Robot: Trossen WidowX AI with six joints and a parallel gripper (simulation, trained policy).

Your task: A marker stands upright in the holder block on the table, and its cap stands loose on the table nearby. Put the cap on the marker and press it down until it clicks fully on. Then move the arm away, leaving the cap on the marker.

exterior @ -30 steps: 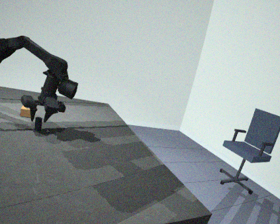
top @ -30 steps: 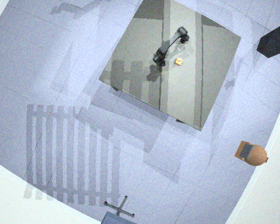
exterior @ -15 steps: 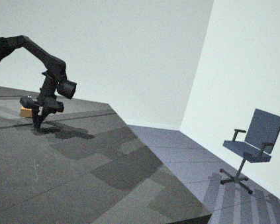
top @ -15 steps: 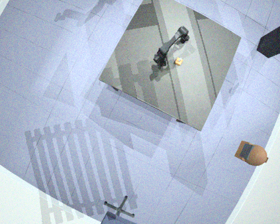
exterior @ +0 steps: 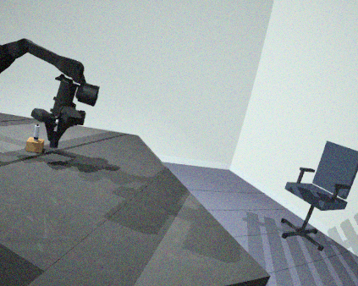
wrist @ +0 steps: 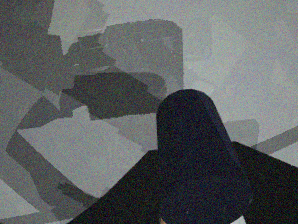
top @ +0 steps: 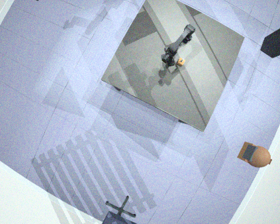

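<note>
My gripper tip is now 80 mm past the orange holder block, 140 mm to the right of it and 70 mm above it. Round my gripper tip: dark cap (10 mm above).
</note>
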